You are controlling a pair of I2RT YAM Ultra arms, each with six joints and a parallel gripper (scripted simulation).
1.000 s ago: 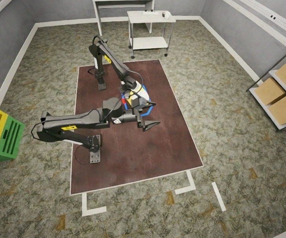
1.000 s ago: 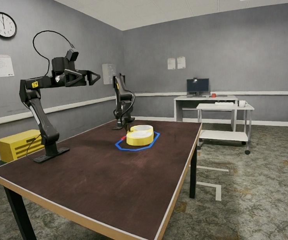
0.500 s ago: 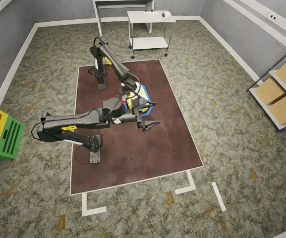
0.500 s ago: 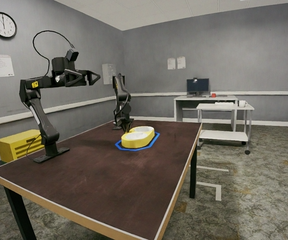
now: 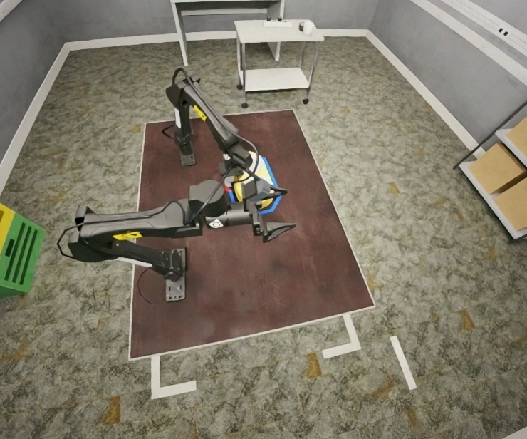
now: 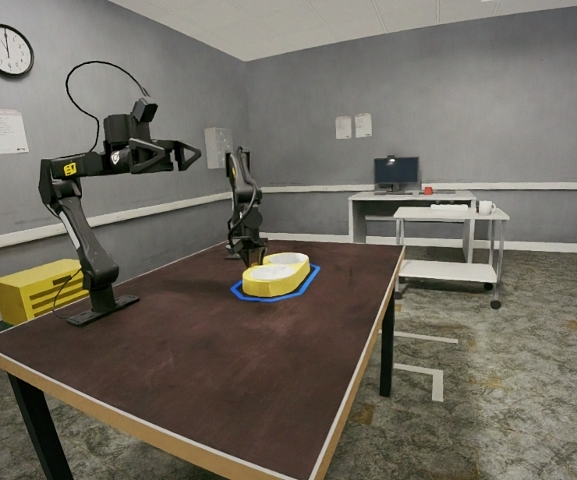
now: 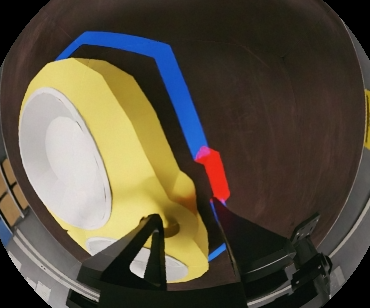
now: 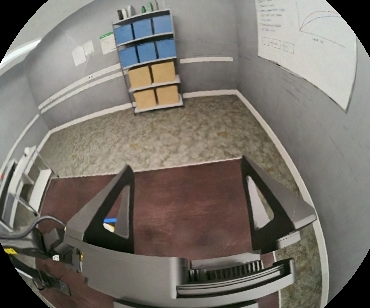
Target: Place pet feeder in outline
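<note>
The pet feeder is 80 mm ahead of my left hand, 20 mm to the left of it and 20 mm below it. The rest, counted from my left hand: blue taped outline (80 mm ahead, 40 mm below, 20 mm to the left).
</note>
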